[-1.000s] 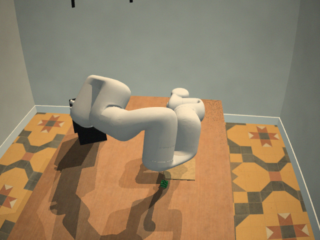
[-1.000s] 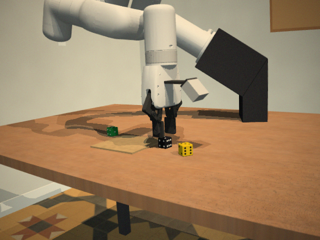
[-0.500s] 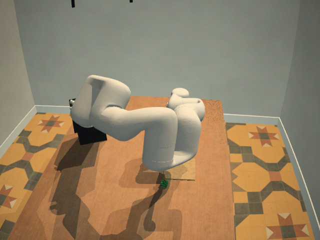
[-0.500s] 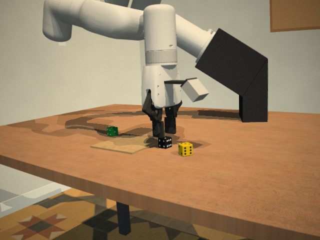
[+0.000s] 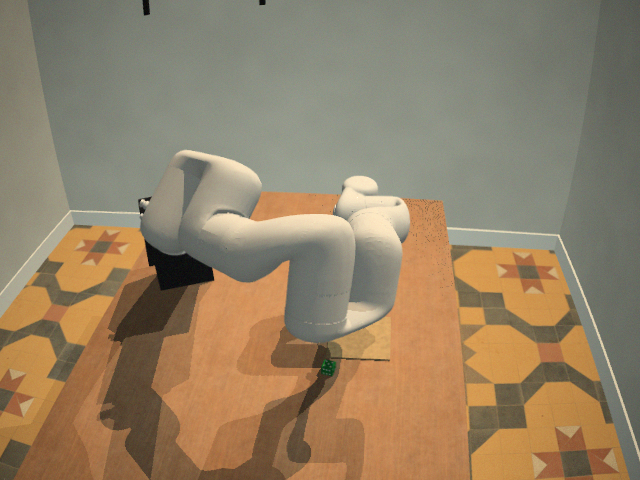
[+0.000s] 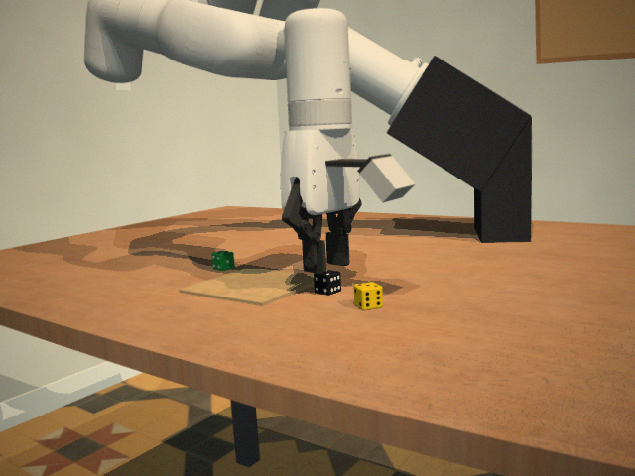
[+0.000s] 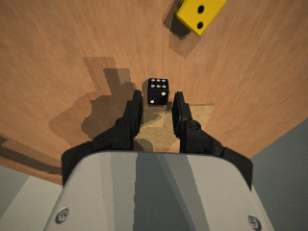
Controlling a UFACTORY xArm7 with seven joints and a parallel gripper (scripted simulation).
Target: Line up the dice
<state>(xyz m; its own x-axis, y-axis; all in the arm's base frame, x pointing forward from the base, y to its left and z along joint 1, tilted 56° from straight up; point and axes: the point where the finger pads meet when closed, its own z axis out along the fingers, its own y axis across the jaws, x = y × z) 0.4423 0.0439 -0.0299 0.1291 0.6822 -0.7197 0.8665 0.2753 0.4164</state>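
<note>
Now: the black die 4 cm below my hand. Round my hand: tan mat: 1 cm ahead, 11 cm to the right, 5 cm below; yellow die: 4 cm ahead, 8 cm to the left, 4 cm below; green die: 5 cm behind, 21 cm to the right, 4 cm below.
</note>
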